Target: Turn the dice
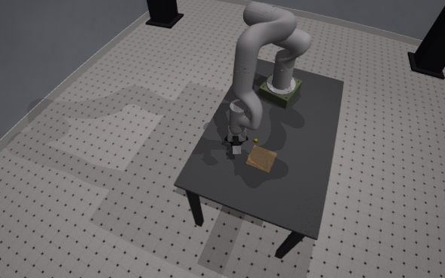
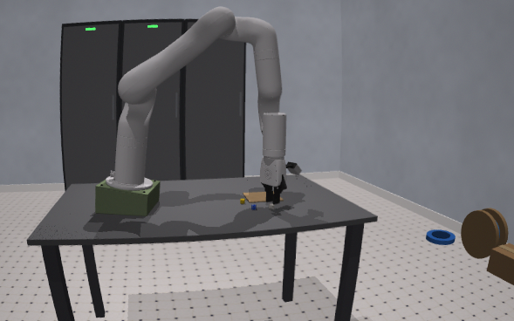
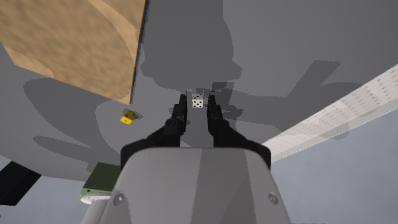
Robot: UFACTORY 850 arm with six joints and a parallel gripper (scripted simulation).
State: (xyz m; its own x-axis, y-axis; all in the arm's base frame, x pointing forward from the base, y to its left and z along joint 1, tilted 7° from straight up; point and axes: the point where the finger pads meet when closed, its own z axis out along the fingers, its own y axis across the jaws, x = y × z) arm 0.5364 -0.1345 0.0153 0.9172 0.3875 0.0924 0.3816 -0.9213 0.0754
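The white die lies 3 cm below my hand and 1 cm behind it. From my hand the other things lie so: blue die: 7 cm behind, 3 cm below, 1 cm to the left; yellow die: 9 cm to the left, 9 cm behind, 3 cm below; tan mat: 16 cm to the left, 4 cm below, 1 cm ahead.
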